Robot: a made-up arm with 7 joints. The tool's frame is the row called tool. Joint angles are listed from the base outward. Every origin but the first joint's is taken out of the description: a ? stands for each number. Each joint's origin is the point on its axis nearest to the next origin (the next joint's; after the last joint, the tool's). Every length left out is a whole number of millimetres.
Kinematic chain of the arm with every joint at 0, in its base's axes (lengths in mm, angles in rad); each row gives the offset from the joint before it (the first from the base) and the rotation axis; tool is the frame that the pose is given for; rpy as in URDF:
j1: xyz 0 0 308 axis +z
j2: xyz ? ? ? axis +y
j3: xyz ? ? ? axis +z
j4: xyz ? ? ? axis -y
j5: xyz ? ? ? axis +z
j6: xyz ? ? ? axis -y
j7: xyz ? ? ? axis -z
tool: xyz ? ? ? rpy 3.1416 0 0
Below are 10 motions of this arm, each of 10 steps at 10 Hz.
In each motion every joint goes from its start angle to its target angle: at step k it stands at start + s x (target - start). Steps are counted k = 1, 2, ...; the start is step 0. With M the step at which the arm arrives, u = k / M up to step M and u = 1 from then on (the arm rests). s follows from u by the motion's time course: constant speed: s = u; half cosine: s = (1 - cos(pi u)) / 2; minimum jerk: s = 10 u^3 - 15 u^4 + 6 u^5.
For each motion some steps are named. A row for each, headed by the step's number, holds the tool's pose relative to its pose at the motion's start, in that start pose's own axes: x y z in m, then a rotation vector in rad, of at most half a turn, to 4 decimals.
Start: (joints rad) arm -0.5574 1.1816 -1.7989 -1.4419 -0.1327 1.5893 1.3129
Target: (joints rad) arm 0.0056 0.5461 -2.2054 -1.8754 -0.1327 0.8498 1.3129
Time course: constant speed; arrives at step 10
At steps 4, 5, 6, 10:
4: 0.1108 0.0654 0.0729 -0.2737 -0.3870 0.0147
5: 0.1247 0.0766 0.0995 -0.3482 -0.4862 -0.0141
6: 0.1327 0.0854 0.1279 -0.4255 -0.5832 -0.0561
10: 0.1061 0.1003 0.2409 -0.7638 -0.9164 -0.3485

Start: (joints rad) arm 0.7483 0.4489 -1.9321 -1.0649 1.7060 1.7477 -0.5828
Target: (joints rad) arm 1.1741 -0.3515 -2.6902 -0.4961 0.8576 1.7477 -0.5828
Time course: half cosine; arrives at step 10
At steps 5, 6, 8, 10:
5: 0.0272 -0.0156 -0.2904 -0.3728 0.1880 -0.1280
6: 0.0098 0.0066 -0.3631 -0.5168 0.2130 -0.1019
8: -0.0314 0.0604 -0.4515 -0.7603 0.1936 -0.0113
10: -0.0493 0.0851 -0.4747 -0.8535 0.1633 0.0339

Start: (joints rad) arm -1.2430 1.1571 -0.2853 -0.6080 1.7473 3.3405 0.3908
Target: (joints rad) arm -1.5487 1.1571 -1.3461 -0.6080 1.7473 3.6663 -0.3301
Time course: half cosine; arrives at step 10
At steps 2, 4, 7, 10:
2: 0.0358 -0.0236 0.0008 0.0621 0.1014 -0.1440
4: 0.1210 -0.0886 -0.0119 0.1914 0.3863 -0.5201
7: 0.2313 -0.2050 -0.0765 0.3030 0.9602 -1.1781
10: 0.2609 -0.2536 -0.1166 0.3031 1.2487 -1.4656

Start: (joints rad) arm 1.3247 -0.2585 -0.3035 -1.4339 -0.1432 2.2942 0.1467
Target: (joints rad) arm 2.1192 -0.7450 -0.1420 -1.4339 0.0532 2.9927 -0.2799
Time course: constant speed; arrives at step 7
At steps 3, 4, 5, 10:
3: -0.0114 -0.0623 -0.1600 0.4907 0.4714 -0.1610
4: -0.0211 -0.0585 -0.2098 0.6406 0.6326 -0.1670
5: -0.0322 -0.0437 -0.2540 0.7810 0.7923 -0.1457
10: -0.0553 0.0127 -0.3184 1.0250 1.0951 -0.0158

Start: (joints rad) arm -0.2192 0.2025 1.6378 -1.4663 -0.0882 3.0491 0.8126
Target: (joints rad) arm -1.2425 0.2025 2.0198 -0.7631 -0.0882 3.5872 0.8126
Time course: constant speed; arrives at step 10
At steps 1, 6, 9, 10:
1: 0.0446 -0.0036 -0.0278 0.0530 0.1460 -0.0059
6: 0.1922 -0.0387 -0.2173 0.3261 0.8514 -0.1682
9: 0.2119 -0.0753 -0.3427 0.5027 1.2308 -0.3719
10: 0.2073 -0.0897 -0.3817 0.5647 1.3453 -0.4574

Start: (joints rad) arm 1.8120 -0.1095 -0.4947 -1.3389 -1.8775 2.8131 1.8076
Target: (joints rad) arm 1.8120 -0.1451 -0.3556 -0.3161 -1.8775 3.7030 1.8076
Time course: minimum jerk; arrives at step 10
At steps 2, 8, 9, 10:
2: 0.0263 0.0002 -0.0073 0.0525 0.0458 0.0209
8: 0.3056 0.1028 -0.2500 0.7766 0.8330 0.0119
9: 0.3121 0.1129 -0.2676 0.8078 0.8795 -0.0075
10: 0.3131 0.1147 -0.2706 0.8131 0.8876 -0.0110

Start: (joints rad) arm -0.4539 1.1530 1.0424 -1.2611 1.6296 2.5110 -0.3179
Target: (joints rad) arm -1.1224 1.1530 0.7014 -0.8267 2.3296 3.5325 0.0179
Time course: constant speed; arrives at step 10
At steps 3, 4, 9, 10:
3: 0.0686 -0.1083 -0.1672 0.2541 0.5489 0.1619
4: 0.0779 -0.1379 -0.2277 0.3566 0.7117 0.2330
9: 0.0346 -0.2344 -0.5275 0.9775 1.3241 0.6919
10: 0.0107 -0.2441 -0.5827 1.1180 1.3983 0.8004

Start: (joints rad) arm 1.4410 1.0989 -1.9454 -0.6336 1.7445 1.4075 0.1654
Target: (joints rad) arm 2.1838 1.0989 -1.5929 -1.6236 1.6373 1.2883 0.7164
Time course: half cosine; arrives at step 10
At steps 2, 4, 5, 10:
2: -0.0028 0.0012 0.0059 0.0539 -0.0404 0.0817
4: -0.0173 0.0040 0.0418 0.1582 -0.1905 0.2942
5: -0.0336 0.0041 0.0765 0.1892 -0.3084 0.4227
10: -0.1417 -0.0025 0.2219 0.0728 -0.7412 0.8078

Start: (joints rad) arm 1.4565 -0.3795 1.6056 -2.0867 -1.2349 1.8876 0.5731
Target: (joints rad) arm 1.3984 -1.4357 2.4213 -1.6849 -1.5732 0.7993 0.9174
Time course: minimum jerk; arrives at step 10
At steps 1, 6, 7, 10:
1: 0.0008 -0.0011 -0.0039 -0.0157 0.0016 0.0009
6: -0.0289 -0.2593 -0.2338 -1.1119 0.3205 0.2251
7: -0.0658 -0.3472 -0.2460 -1.2984 0.4503 0.3014
10: -0.1170 -0.4395 -0.2383 -1.4590 0.6052 0.3833

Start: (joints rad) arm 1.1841 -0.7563 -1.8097 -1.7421 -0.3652 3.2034 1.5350
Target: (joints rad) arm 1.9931 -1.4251 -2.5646 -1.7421 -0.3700 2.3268 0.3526
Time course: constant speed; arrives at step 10
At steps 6, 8, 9, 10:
6: -0.0023 0.3420 0.1564 -0.9515 -0.5144 -0.4579
8: -0.0267 0.4867 0.1564 -1.2358 -0.8466 -0.5974
9: -0.0382 0.5589 0.1422 -1.3659 -1.0375 -0.6505
10: -0.0474 0.6286 0.1187 -1.4870 -1.2424 -0.6867

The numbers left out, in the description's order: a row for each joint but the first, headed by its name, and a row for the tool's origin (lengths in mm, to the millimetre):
j2: 0 0 0
j3: 0 0 275
j4: 80 0 0
j5: -86 0 399
j6: 0 0 0
j7: 64 0 0
tool: 0 0 0

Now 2 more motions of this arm.
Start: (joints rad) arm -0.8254 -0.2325 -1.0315 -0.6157 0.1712 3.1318 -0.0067
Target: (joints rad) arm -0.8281 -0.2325 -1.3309 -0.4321 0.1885 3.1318 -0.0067
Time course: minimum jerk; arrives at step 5
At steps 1, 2, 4, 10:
1: 0.0049 0.0025 -0.0018 -0.0083 0.0122 -0.0133
2: 0.0268 0.0118 -0.0107 -0.0433 0.0664 -0.0740
4: 0.0773 0.0206 -0.0371 -0.1141 0.1944 -0.2287
10: 0.0817 0.0205 -0.0399 -0.1197 0.2060 -0.2436

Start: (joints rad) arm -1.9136 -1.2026 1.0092 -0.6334 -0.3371 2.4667 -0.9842
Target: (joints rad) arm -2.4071 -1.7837 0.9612 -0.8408 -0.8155 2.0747 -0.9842
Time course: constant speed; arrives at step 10
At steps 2, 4, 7, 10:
2: 0.0852 -0.0610 0.0103 0.0475 -0.1038 -0.2357
4: 0.1597 -0.1371 0.0194 0.0782 -0.2099 -0.4677
7: 0.2468 -0.2732 0.0270 0.0869 -0.3677 -0.8069
10: 0.3007 -0.4261 0.0230 0.0433 -0.5147 -1.1312

